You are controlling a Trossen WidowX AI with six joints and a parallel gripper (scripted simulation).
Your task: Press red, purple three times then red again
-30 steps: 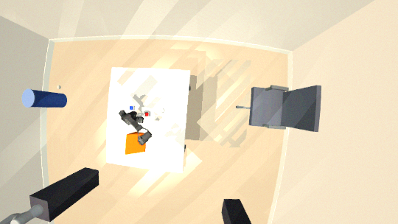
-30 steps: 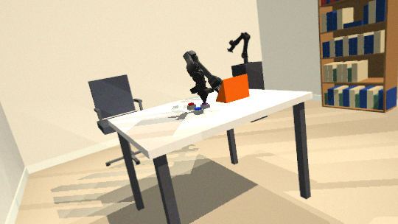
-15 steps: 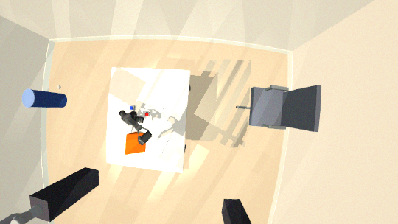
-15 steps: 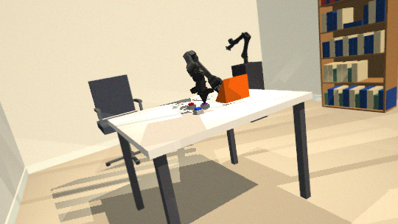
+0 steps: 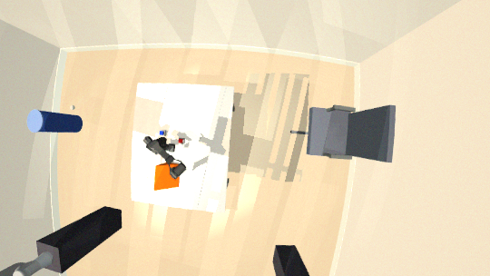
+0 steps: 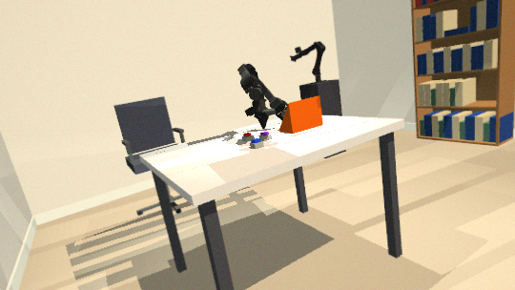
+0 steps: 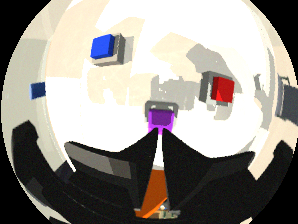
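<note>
Now: gripper tip 30 mm above the purple button. From my gripper tip the other things lie so: red button 60 mm ahead, 90 mm to the right, 30 mm below; small grey object 110 mm ahead, 240 mm to the right, 50 mm below; blue button 100 mm ahead, 90 mm to the left, 30 mm below.
</note>
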